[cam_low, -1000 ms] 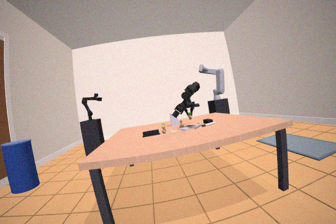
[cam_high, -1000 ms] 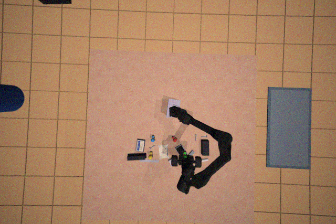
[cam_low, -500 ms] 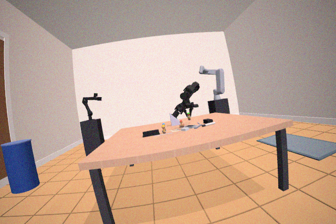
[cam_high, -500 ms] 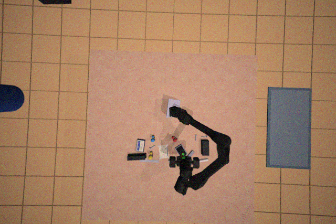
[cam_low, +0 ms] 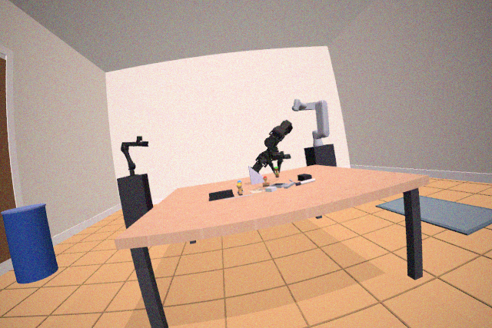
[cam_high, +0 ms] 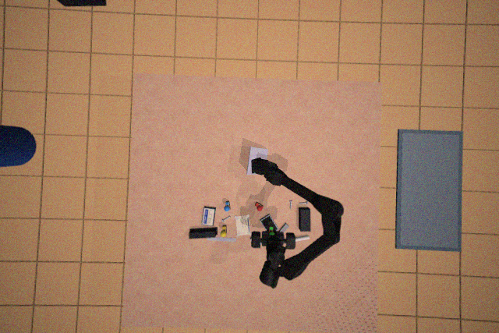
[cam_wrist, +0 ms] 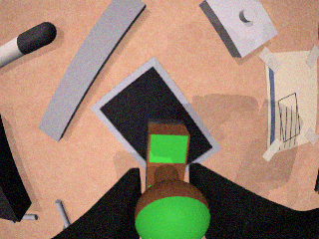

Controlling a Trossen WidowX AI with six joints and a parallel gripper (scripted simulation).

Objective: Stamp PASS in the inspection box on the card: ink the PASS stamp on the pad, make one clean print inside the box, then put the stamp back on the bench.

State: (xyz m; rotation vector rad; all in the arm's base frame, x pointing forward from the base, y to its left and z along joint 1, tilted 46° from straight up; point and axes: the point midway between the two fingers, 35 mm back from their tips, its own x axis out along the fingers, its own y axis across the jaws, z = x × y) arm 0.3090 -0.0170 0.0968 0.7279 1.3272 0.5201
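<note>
Right now the ink pad is 70 mm below my gripper tip. Also, from my gripper tip: grey box 80 mm ahead, 70 mm to the right, 60 mm below; then red stamp 100 mm behind, 50 mm to the right, 60 mm below; then grey bar 50 mm ahead, 50 mm to the left, 70 mm below.
</note>
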